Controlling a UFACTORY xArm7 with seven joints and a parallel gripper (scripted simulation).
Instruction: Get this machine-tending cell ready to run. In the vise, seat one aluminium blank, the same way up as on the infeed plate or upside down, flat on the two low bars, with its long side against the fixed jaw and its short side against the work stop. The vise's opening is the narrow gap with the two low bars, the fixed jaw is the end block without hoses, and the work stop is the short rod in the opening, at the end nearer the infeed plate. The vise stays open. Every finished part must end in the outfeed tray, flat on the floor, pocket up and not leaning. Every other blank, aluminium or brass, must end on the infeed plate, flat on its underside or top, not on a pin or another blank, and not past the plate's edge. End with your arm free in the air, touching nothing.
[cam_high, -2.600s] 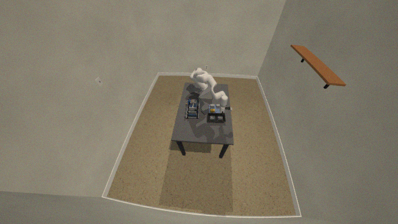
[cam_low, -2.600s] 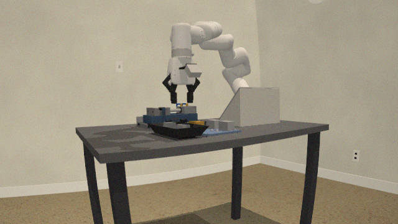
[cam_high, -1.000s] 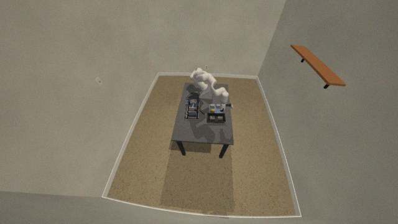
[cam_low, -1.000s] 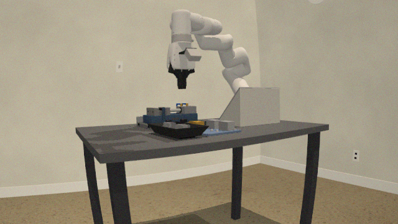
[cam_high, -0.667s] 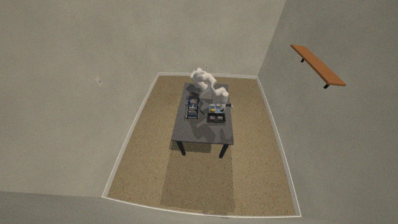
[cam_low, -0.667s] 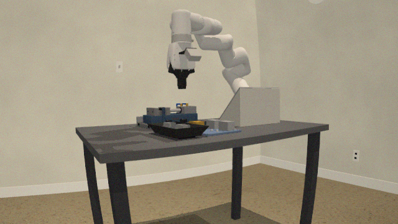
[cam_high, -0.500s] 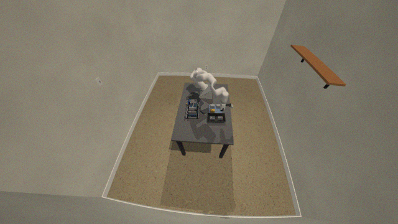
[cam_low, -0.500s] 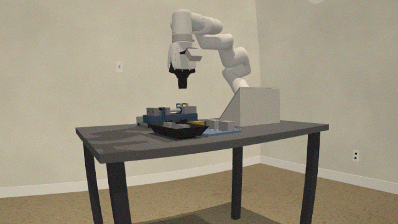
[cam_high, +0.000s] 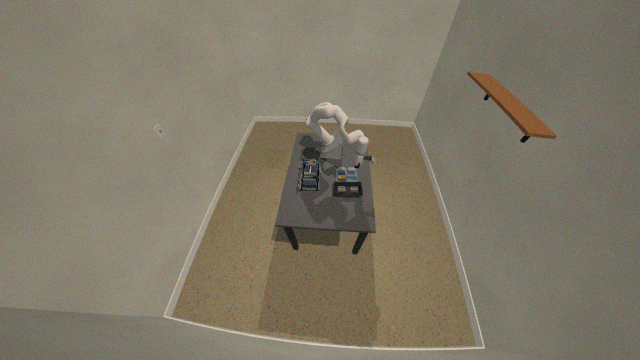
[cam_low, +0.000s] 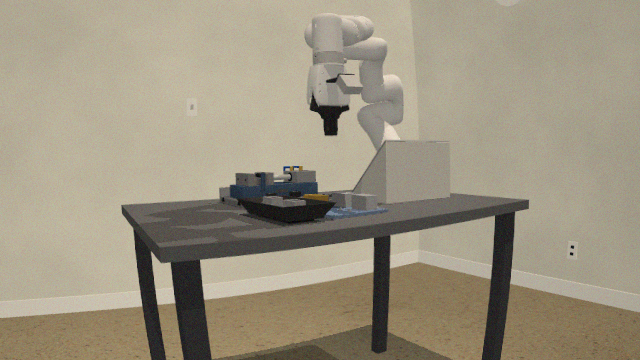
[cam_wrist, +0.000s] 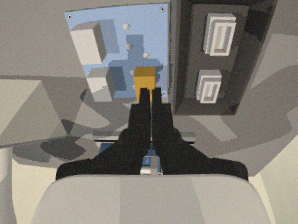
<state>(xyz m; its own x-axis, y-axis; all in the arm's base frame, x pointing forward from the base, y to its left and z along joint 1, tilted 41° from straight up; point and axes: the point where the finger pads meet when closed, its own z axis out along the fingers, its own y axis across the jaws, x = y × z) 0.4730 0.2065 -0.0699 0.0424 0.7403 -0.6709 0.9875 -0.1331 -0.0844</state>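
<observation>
The grey aluminium blank is 190 mm below my hand, 110 mm behind it and 10 mm to the right of it. The rest, counted from my hand: brass blank: 190 mm below, 110 mm to the right, 30 mm behind; then black work stop rod: 340 mm to the right, 120 mm below, 10 mm ahead; then blue vise: 380 mm to the right, 170 mm below, 60 mm behind.
</observation>
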